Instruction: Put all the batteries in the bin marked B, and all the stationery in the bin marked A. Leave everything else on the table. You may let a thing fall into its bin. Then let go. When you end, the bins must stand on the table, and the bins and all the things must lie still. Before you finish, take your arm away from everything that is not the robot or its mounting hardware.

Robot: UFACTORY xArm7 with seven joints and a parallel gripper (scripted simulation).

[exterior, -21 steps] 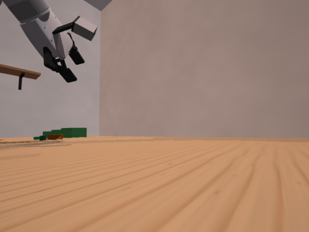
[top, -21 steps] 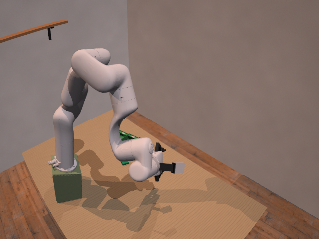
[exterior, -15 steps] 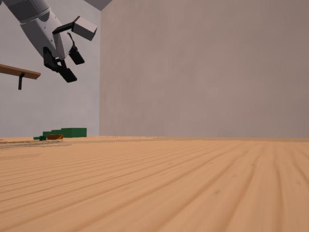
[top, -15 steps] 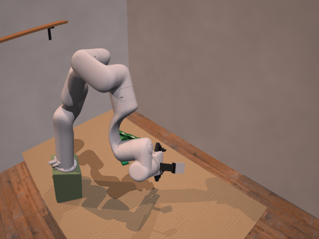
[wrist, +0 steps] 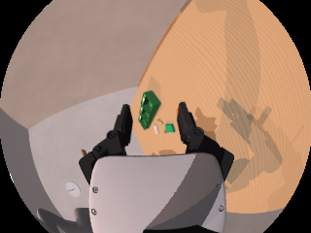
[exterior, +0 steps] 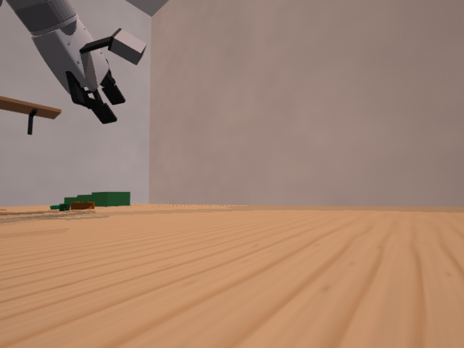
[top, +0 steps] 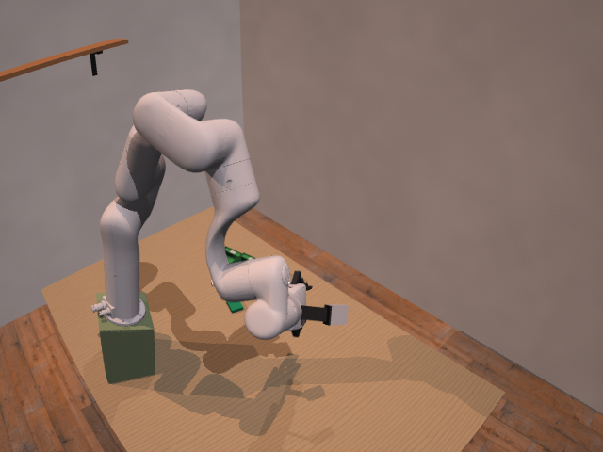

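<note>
Right now my hand is 150 mm short of the tray, 390 mm to the right of it and 190 mm above it. The rest, counted from my hand: orange block 20 mm ahead, 190 mm to the left, 210 mm below; then small green piece 20 mm behind, 170 mm to the left, 210 mm below; then flat green block 10 mm ahead, 290 mm to the left, 210 mm below.
</note>
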